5 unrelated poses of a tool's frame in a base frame.
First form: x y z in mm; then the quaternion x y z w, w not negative.
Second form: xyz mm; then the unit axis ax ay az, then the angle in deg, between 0 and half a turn. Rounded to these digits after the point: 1 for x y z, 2 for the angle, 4 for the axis.
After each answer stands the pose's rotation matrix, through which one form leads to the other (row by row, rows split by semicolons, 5 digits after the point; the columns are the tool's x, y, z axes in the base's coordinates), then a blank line. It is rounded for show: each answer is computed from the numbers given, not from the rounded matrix.
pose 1, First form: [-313.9 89.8 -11.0 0.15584 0.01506 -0.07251 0.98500]
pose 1, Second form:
[-313.9 89.8 -11.0 0.9032 0.0873 -0.4202 19.87]
0.98903 0.14754 0.00707; -0.13815 0.94091 -0.30919; -0.05227 0.30482 0.95097

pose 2, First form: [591.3 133.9 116.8 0.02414 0.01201 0.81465 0.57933]
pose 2, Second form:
[591.3 133.9 116.8 0.0296 0.0147 0.9995 109.19]
-0.32759 -0.94332 0.05325; 0.94448 -0.32847 -0.00840; 0.02542 0.04754 0.99855

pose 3, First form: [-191.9 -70.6 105.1 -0.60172 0.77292 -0.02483 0.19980]
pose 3, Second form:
[-191.9 -70.6 105.1 -0.6141 0.7888 -0.0253 156.95]
-0.19603 -0.92023 0.33874; -0.94008 0.27464 0.20206; -0.27897 -0.27883 -0.91893

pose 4, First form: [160.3 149.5 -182.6 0.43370 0.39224 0.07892 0.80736]
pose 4, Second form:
[160.3 149.5 -182.6 0.7350 0.6647 0.1337 72.32]
0.67984 0.21279 0.70181; 0.46766 0.61135 -0.63839; -0.56490 0.76221 0.31611

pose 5, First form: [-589.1 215.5 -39.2 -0.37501 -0.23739 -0.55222 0.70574]
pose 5, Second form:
[-589.1 215.5 -39.2 -0.5293 -0.3351 -0.7795 90.22]
0.27740 0.95749 0.07910; -0.60140 0.10884 0.79150; 0.74925 -0.26714 0.60603

